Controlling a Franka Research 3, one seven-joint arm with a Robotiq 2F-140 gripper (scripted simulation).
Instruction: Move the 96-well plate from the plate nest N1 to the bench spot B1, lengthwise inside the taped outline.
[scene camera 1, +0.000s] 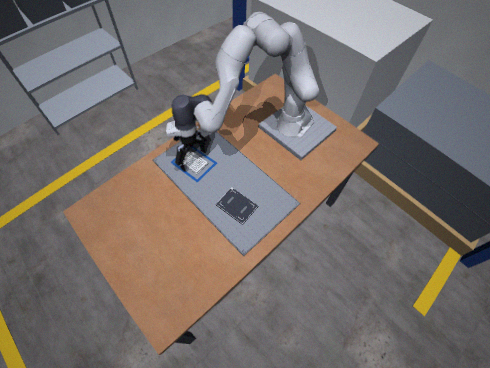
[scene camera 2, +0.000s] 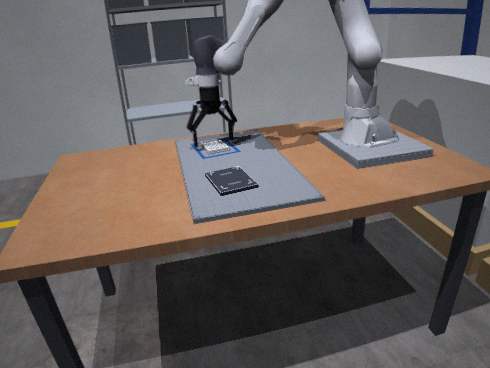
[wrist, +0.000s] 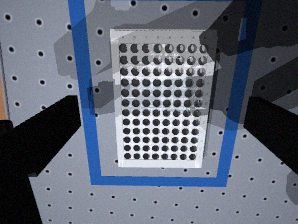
Labels:
same spot on black plate nest: (scene camera 1: 234, 208) = (scene camera 2: 223, 180)

